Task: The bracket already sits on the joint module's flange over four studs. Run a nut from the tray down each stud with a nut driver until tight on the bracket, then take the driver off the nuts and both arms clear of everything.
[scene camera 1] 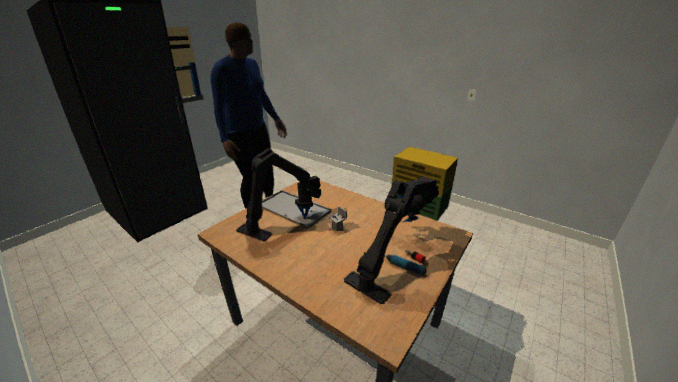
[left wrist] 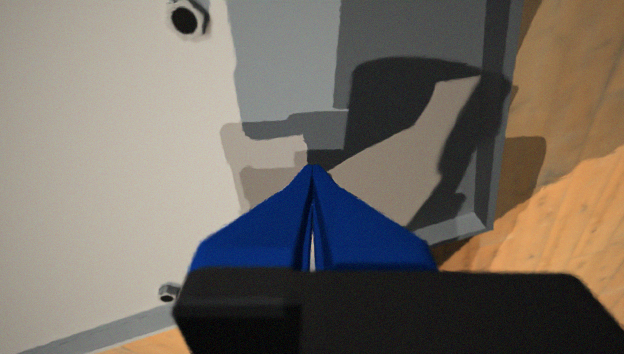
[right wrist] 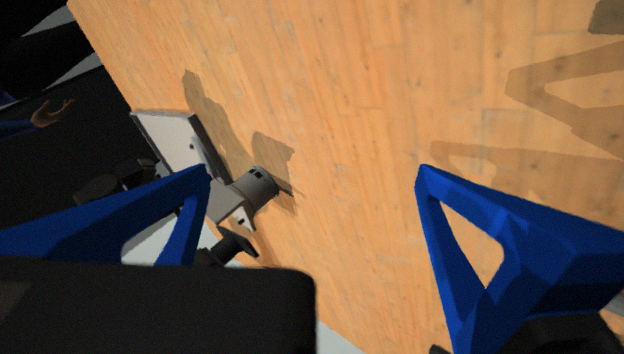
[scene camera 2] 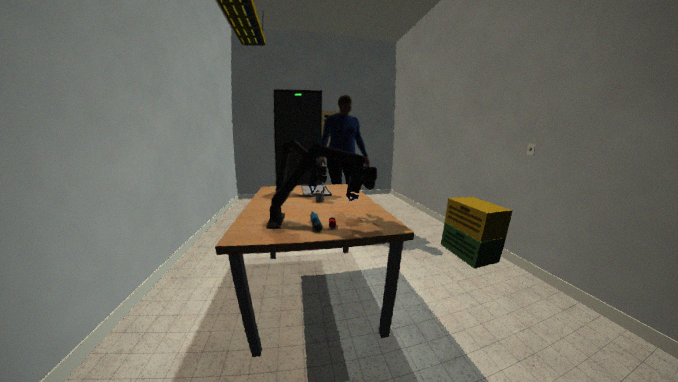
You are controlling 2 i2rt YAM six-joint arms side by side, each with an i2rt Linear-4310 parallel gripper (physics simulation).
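Frame: origin at the left arm's base, x ahead, y left, z up, level; centimetres.
Where they show: left gripper, between the fingertips: [scene camera 1: 305, 216] [left wrist: 312, 176] [right wrist: 211, 176] [scene camera 2: 312, 193]; right gripper, between the fingertips: [right wrist: 312, 175] [scene camera 2: 351, 193]; left arm's base, origin of its link: [scene camera 1: 254, 232] [right wrist: 237, 239]; right arm's base, origin of its link: [scene camera 1: 366, 287] [scene camera 2: 276, 220].
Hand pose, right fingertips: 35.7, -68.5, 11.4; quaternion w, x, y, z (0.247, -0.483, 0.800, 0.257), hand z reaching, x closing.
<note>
Each offset is from my right fingertips to the top centre of the thing, as dx, dy, dz. "pt": to the spot under its first point.
The grey joint module @(-11.1, +30.2, -4.0) [scene camera 1: 337, 226] [right wrist: 260, 186] stands on the table with the pale bracket [scene camera 1: 342, 213] [right wrist: 220, 199] on it; its studs are too small to make out. The tray @(-5.4, +63.5, -9.8) [scene camera 1: 281, 202] [left wrist: 100, 150] [right wrist: 167, 131] lies left of it in scene camera 1. In the left wrist view one nut @(-3.7, +51.7, -10.5) [left wrist: 185, 20] lies at the top and another nut @(-14.4, +62.7, -10.5) [left wrist: 168, 293] near the tray's edge, partly beside the finger housing. My left gripper [left wrist: 312, 176] [scene camera 1: 305, 216] is shut and empty, low over the tray. My right gripper [right wrist: 312, 175] [scene camera 1: 411, 218] [scene camera 2: 353, 196] is open and empty above the table.
A teal cylindrical tool @(pt -27.3, -12.5, -8.4) [scene camera 1: 406, 265] [scene camera 2: 315, 221] and a shorter red-and-black tool @(-17.3, -14.0, -8.0) [scene camera 1: 418, 257] [scene camera 2: 332, 223] lie near the right arm's base; I cannot tell which is the nut driver. A person [scene camera 1: 240, 95] [scene camera 2: 344, 132] stands behind the table. Yellow and green crates [scene camera 1: 425, 175] [scene camera 2: 477, 232] stand beyond it.
</note>
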